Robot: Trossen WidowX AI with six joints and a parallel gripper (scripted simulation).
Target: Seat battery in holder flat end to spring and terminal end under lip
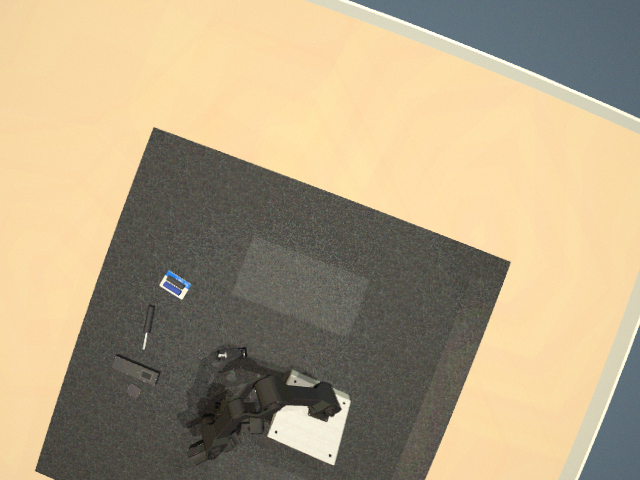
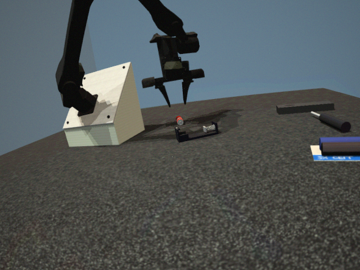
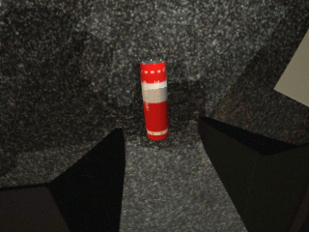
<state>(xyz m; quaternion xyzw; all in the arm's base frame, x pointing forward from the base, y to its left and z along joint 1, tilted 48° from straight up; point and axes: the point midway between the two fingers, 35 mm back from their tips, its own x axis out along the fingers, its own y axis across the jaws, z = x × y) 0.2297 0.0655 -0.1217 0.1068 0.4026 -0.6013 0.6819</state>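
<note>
The battery lies 50 mm below my gripper tip. From my gripper tip the other things lie so: screwdriver: 390 mm ahead, 120 mm to the right, 50 mm below; dark flat bar: 380 mm ahead, 40 mm below, 20 mm to the left.
</note>
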